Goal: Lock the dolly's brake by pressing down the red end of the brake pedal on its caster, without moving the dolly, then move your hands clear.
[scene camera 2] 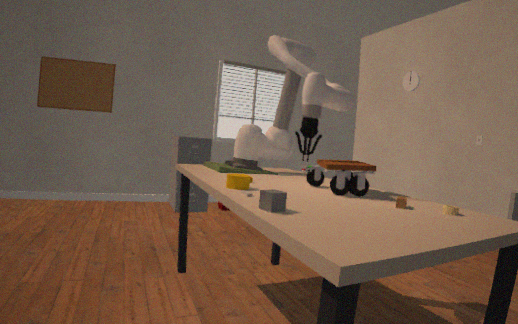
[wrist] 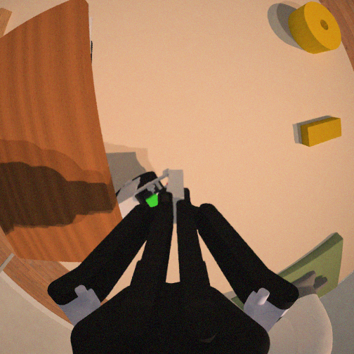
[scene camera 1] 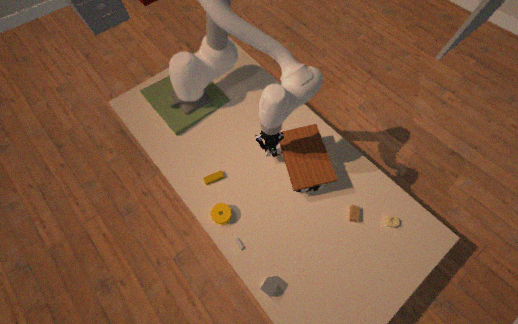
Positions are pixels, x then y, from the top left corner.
wooden dolly: scene camera 2; wrist 65, 204; scene camera 1
same spot on wooden dolly: point(scene camera 2: 345, 181) = point(scene camera 1: 309, 188)
